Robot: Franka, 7 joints.
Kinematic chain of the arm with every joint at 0, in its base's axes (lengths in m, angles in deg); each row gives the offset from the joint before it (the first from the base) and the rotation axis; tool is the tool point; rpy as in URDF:
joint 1: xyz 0 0 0.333 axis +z
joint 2: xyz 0 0 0 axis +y
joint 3: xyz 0 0 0.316 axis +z
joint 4: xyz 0.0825 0 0 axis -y
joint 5: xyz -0.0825 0 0.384 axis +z
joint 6: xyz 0 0 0 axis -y
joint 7: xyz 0.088 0 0 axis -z
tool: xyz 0 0 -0.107 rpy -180 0 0
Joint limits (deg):
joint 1: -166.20..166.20
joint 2: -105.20..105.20
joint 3: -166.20..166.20
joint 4: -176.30..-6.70
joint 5: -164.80..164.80
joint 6: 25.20..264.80
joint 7: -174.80..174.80
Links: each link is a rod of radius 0.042 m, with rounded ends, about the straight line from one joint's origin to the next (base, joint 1, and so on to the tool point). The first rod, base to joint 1, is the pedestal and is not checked.
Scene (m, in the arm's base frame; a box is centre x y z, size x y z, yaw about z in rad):
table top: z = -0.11
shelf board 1: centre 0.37 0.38 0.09 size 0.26 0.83 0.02 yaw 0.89
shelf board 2: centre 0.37 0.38 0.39 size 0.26 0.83 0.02 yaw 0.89
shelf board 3: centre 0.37 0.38 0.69 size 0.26 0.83 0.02 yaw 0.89
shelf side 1: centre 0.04 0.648 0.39 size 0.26 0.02 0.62 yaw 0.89
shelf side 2: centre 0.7 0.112 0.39 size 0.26 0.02 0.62 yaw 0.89
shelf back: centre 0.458 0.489 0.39 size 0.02 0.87 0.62 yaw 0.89
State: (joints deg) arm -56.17 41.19 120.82 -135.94 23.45 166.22 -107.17
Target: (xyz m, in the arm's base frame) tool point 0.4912 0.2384 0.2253
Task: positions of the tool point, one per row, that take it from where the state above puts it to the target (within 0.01 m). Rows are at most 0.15 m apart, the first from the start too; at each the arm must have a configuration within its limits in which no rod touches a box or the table.
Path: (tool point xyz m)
1: 0.2740 0.3454 0.5319
2: 0.2357 0.2931 0.5365
3: 0.1907 0.2422 0.5397
4: 0.1421 0.1981 0.5346
5: 0.2129 0.2033 0.4704
6: 0.2751 0.1775 0.3917
7: 0.3169 0.1199 0.3068
8: 0.3273 0.0360 0.2253
9: 0.3795 0.0671 0.2272
10: 0.4261 0.1120 0.2270
11: 0.4644 0.1696 0.2260
12: 0.4912 0.2384 0.2253

